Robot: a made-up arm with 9 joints.
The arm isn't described. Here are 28 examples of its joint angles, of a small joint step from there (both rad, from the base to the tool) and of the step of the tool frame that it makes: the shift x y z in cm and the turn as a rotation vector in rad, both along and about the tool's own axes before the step.
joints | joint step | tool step
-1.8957 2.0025 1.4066 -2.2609 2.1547 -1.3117 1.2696 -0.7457 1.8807 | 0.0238 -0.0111 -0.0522 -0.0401 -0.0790 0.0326 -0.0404 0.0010 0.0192 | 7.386 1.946 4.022 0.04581 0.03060 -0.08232
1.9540 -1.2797 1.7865 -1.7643 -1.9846 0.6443 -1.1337 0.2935 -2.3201 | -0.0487 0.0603 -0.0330 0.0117 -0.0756 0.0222 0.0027 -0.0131 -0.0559 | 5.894 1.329 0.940 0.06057 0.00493 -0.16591
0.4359 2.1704 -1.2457 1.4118 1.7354 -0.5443 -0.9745 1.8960 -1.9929 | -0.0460 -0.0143 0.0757 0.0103 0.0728 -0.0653 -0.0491 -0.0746 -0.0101 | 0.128 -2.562 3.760 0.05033 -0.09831 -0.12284
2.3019 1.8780 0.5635 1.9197 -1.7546 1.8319 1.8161 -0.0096 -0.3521 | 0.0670 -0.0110 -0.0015 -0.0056 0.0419 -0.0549 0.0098 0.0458 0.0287 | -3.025 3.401 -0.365 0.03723 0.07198 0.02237
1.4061 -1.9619 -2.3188 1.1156 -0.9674 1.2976 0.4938 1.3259 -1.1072 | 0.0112 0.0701 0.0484 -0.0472 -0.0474 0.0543 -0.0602 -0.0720 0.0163 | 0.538 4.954 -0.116 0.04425 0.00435 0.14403
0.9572 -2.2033 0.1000 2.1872 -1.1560 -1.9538 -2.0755 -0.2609 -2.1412 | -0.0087 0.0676 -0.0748 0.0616 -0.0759 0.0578 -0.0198 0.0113 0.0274 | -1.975 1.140 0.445 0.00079 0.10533 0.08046
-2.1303 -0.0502 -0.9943 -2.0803 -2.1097 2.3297 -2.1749 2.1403 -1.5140 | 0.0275 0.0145 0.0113 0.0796 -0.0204 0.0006 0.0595 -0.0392 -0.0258 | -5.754 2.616 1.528 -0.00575 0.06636 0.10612
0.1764 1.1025 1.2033 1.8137 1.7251 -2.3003 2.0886 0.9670 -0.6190 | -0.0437 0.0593 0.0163 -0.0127 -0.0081 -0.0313 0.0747 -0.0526 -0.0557 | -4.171 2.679 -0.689 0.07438 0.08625 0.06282
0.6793 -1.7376 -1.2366 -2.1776 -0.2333 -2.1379 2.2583 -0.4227 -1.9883 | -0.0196 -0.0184 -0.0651 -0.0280 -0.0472 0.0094 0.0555 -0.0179 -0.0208 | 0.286 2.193 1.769 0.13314 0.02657 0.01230
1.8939 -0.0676 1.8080 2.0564 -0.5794 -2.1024 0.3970 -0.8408 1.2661 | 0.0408 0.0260 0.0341 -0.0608 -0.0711 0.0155 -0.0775 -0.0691 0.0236 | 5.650 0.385 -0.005 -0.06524 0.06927 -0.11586
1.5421 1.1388 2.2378 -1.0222 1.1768 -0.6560 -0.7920 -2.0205 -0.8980 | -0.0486 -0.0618 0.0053 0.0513 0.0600 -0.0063 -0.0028 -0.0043 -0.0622 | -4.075 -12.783 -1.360 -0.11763 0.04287 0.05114
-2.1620 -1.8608 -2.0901 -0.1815 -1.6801 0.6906 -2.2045 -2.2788 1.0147 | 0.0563 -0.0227 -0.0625 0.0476 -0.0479 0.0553 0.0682 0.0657 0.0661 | 3.443 -1.788 -2.212 -0.10633 0.04607 -0.08644
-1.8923 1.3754 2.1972 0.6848 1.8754 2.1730 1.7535 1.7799 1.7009 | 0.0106 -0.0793 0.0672 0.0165 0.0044 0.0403 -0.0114 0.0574 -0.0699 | -8.810 0.348 2.070 0.07796 0.03823 0.12243
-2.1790 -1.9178 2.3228 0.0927 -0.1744 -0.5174 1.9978 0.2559 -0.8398 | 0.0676 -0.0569 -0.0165 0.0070 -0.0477 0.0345 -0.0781 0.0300 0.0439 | 0.630 0.999 -1.551 -0.04439 -0.10537 0.05902
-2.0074 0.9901 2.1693 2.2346 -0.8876 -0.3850 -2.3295 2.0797 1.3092 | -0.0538 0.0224 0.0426 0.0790 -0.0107 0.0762 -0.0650 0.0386 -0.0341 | -3.669 1.283 5.767 0.11810 0.08021 0.09368
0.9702 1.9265 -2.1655 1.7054 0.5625 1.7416 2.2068 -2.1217 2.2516 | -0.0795 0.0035 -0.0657 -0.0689 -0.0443 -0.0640 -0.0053 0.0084 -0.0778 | -1.707 1.154 1.700 0.08734 0.00994 0.07252
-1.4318 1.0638 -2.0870 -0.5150 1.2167 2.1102 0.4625 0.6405 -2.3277 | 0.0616 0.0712 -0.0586 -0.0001 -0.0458 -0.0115 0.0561 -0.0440 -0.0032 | 1.958 0.929 -1.103 0.06542 0.01593 -0.09221
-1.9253 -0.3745 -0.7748 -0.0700 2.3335 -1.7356 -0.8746 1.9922 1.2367 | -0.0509 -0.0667 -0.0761 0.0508 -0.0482 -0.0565 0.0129 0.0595 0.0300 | -1.111 6.246 -1.652 0.07661 0.09780 0.03529
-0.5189 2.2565 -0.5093 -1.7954 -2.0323 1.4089 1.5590 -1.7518 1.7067 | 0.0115 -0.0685 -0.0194 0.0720 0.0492 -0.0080 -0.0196 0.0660 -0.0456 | 6.912 0.249 3.761 0.06081 0.05612 -0.10321
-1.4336 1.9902 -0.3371 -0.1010 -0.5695 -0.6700 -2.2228 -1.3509 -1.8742 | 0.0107 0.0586 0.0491 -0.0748 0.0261 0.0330 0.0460 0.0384 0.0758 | -1.321 -1.928 0.232 -0.06366 0.01718 -0.04535
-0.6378 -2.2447 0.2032 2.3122 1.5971 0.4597 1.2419 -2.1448 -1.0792 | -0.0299 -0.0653 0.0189 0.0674 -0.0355 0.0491 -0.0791 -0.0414 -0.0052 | 1.975 -3.647 0.059 -0.11902 -0.04187 -0.03066
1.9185 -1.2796 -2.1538 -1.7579 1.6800 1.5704 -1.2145 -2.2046 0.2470 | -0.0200 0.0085 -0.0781 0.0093 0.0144 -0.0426 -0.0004 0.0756 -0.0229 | 6.158 -5.178 -1.168 -0.01394 0.04033 -0.19529
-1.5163 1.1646 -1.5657 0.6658 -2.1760 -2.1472 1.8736 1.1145 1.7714 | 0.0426 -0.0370 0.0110 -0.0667 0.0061 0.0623 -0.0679 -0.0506 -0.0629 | -2.079 -0.661 8.940 0.23176 0.02657 0.02222
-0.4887 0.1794 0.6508 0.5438 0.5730 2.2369 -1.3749 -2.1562 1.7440 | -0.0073 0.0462 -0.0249 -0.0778 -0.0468 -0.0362 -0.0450 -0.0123 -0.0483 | 3.478 1.945 -5.938 -0.11980 -0.00752 -0.07108
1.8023 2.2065 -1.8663 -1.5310 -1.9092 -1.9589 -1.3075 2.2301 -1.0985 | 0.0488 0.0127 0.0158 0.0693 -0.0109 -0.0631 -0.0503 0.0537 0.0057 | 4.986 -2.203 -0.236 -0.00846 -0.03656 -0.13884
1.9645 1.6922 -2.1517 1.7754 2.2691 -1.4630 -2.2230 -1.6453 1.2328 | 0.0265 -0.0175 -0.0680 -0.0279 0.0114 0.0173 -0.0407 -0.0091 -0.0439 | -0.556 -0.237 -0.569 0.05539 -0.08837 0.01873
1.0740 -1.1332 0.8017 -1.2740 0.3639 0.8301 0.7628 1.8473 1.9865 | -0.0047 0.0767 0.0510 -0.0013 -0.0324 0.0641 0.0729 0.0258 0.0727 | 4.231 -0.783 -7.853 -0.23561 0.08615 -0.06833
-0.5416 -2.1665 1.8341 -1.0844 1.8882 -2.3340 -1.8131 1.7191 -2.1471 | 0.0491 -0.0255 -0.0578 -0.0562 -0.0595 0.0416 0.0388 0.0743 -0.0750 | 3.531 5.388 5.421 0.12390 -0.06754 0.09359
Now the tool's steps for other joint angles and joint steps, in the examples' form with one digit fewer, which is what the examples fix.
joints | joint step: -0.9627 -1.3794 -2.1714 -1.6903 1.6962 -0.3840 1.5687 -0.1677 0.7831 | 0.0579 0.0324 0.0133 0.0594 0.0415 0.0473 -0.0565 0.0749 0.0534
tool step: 10.89 -10.14 -0.66 -0.1137 -0.0374 -0.2536
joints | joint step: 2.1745 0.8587 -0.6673 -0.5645 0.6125 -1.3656 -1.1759 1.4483 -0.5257 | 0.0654 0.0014 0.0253 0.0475 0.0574 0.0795 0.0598 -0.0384 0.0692
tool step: -6.97 1.27 -7.62 -0.1166 0.1836 0.1643
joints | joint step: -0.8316 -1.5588 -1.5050 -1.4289 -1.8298 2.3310 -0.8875 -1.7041 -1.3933 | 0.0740 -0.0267 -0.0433 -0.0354 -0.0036 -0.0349 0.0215 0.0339 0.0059
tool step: -0.53 -5.47 -1.09 -0.0784 -0.0132 -0.0181
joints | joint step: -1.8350 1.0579 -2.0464 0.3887 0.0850 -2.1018 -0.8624 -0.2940 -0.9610 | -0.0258 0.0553 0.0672 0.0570 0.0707 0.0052 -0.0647 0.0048 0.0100
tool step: -0.39 0.00 1.33 0.0849 0.1210 0.0480
